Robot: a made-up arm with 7 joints. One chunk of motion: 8 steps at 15 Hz.
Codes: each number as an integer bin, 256 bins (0 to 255) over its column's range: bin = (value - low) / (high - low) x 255, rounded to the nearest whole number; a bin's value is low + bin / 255 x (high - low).
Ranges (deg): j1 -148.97..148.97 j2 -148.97..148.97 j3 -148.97..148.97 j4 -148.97..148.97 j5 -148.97..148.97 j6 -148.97..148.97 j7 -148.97..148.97
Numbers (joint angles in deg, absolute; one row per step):
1: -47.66 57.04 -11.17 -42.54 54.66 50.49 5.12
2: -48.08 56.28 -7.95 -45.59 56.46 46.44 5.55
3: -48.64 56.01 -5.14 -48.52 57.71 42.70 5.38
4: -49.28 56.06 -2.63 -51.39 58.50 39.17 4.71
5: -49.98 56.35 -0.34 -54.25 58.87 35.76 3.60
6: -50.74 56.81 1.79 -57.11 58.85 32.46 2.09
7: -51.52 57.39 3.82 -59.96 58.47 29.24 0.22
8: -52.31 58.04 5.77 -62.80 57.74 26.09 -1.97
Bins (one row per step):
1: 87 176 118 91 174 171 132
2: 86 176 121 88 176 167 132
3: 86 175 123 86 177 164 132
4: 85 175 125 84 178 161 132
5: 85 176 127 81 178 158 131
6: 84 176 129 79 178 155 129
7: 83 177 131 76 178 153 128
8: 83 177 132 74 177 150 126

